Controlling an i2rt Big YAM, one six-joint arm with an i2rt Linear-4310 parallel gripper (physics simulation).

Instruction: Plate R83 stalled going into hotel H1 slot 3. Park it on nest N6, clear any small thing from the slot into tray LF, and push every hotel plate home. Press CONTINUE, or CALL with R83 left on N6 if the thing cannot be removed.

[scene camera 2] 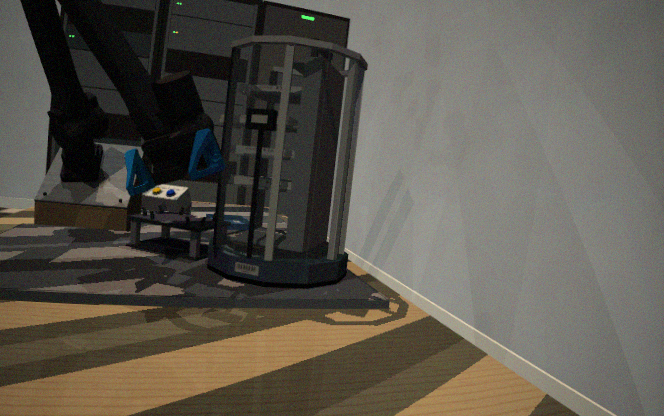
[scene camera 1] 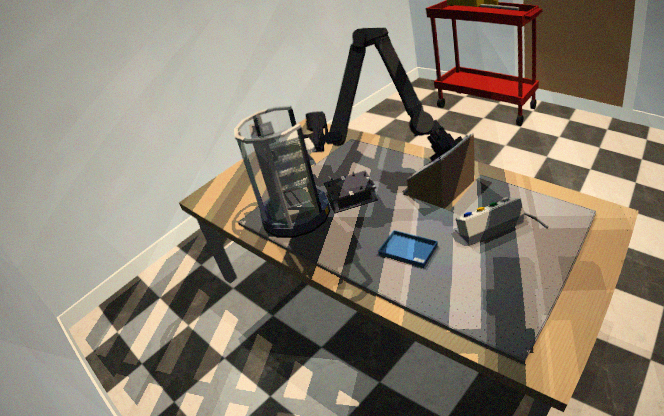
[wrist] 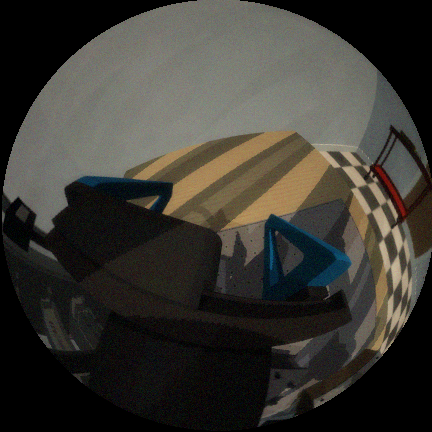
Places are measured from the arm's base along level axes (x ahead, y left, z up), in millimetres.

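Where they show: gripper, between the fingertips: point(scene camera 2: 159, 184) point(wrist: 220, 203); arm's base, origin of its link: point(scene camera 2: 82, 164) point(scene camera 1: 447, 150).
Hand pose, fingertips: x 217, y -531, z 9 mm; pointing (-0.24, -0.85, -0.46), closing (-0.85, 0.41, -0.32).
Note:
Things, the pixels of their top centre, and the offset from my fingertips. "*": a spot on its surface instead.
- white button box, centre of its top: point(scene camera 1: 491, 206) point(scene camera 2: 155, 183) dx -53, dy +776, dz -61 mm
- black post with a small framed head, a spot on its surface: point(scene camera 2: 261, 119) * dx +136, dy +30, dz +106 mm
The plate hotel stands inside a round clear enclosure with a dark base point(scene camera 1: 295, 227) point(scene camera 2: 300, 270). Several pale plate edges show in the slots; which is R83 or slot 3 cannot be told. A low dark four-legged stand point(scene camera 1: 355, 184) point(scene camera 2: 175, 220), likely nest N6, is beside it; pegs show on its top, and no plate is plainly seen there. A blue tray point(scene camera 1: 407, 247) point(scene camera 2: 235, 222) lies on the mat. A white button box point(scene camera 1: 487, 221) point(scene camera 2: 165, 199) has coloured buttons. My gripper point(scene camera 2: 173, 169) point(wrist: 220, 203) is open and empty, above the stand and beside the enclosure; its fingers are mostly hidden in scene camera 1.
A brown upright panel point(scene camera 1: 445, 175) stands between my arm's base and the mat. A black post with a small framed head point(scene camera 2: 261, 119) rises at the enclosure. A wall runs beside the table. A red cart point(scene camera 1: 487, 83) point(wrist: 390, 192) stands beyond the table on the floor.

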